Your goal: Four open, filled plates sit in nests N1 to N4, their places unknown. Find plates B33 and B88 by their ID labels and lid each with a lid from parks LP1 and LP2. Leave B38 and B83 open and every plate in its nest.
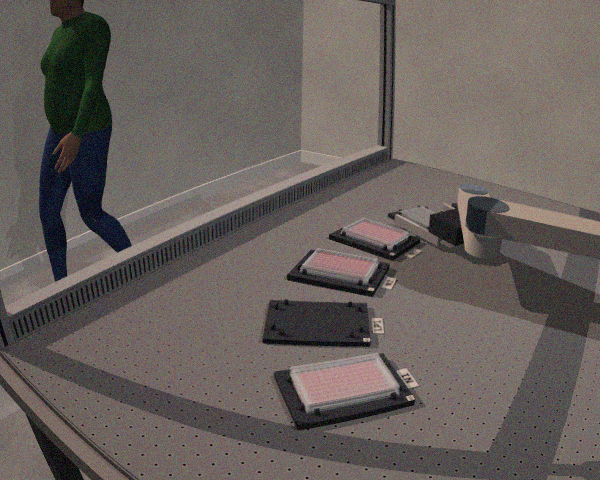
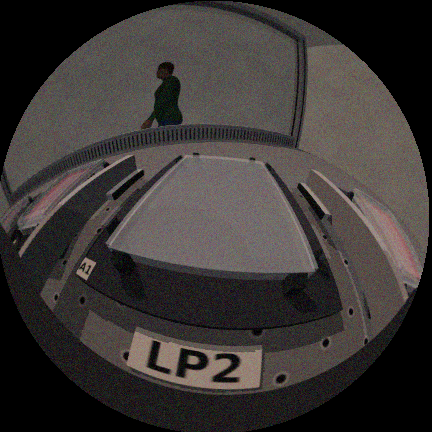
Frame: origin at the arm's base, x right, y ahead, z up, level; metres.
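Seen in the pictures: gripper, fingertip midpoint: (image 1: 421,212) (image 2: 220,164).
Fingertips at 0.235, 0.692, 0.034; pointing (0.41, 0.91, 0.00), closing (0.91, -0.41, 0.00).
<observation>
Pixels of each thing's top centre, then the offset from my fingertips to it, as dx, dy, dz.
- pale lid, top centre: (image 2: 219,179) (image 1: 427,217) -0.008, -0.021, -0.003
- dark park LP2, top centre: (image 2: 219,176) (image 1: 427,216) -0.008, -0.021, -0.001
- Park LP1, top centre: (image 1: 317,314) -0.529, -0.048, -0.001
- N1 plate, top centre: (image 1: 344,377) -0.656, -0.174, +0.007
- N2 plate, top centre: (image 1: 340,261) -0.356, +0.016, +0.005
- N3 plate, top centre: (image 2: 58,183) (image 1: 376,229) -0.177, +0.034, +0.005
- pink plate, top centre: (image 2: 395,227) +0.138, -0.131, +0.005
- upright post, top centre: (image 1: 387,4) +0.470, +0.332, +0.546
A pale lid (image 2: 210,215) (image 1: 416,216) lies flat on the dark park LP2 (image 2: 215,305). My gripper (image 2: 220,164) (image 1: 421,212) is open and low, with one finger on each side of this lid and gaps between. Park LP1 (image 1: 317,322) holds no lid. Pink-filled plates sit in their nests: the N1 plate (image 1: 345,381), the N2 plate (image 1: 340,265) and the N3 plate (image 1: 375,233) (image 2: 55,196). Another pink plate (image 2: 397,240) shows to the right of my gripper. Plate ID labels are not readable, and I cannot tell whether clear lids cover these plates.
The arm (image 1: 550,220) reaches in from the right. A slotted rail (image 1: 200,242) (image 2: 200,134) runs along the table's far edge, with an upright post (image 1: 387,80) (image 2: 300,95) at its corner. A person in green (image 1: 77,75) (image 2: 168,100) is beyond the rail.
</observation>
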